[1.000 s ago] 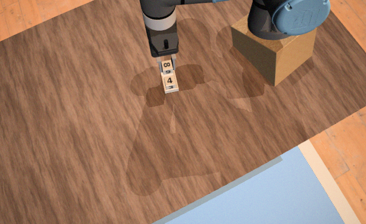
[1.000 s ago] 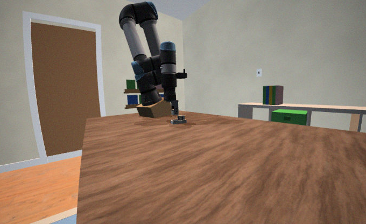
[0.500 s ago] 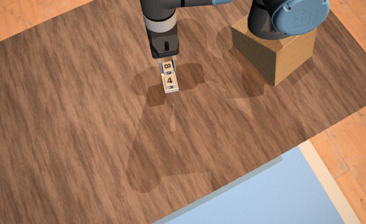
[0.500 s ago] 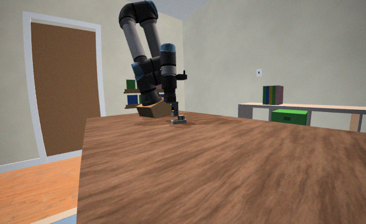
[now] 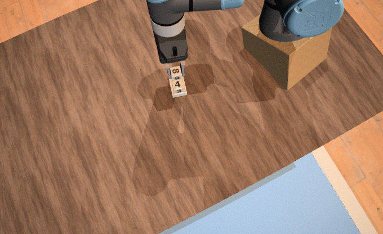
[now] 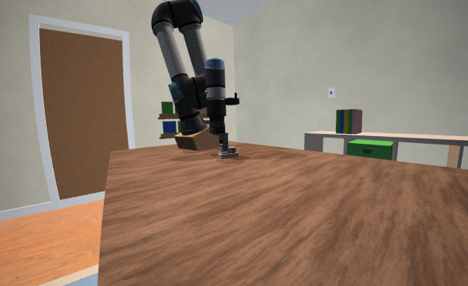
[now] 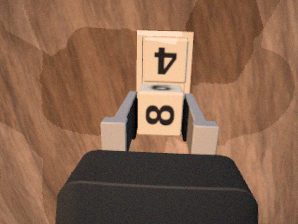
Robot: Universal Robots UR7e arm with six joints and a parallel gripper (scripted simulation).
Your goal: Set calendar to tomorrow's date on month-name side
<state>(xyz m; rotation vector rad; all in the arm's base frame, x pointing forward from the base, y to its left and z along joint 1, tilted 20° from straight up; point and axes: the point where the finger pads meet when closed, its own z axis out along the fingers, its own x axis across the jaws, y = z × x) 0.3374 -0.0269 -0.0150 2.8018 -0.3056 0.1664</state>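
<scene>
My gripper is now 40 mm above the calendar tray and 20 mm to the right of it. Round my hand: digit cube 30 mm to the left, 30 mm below, 10 mm ahead.
</scene>
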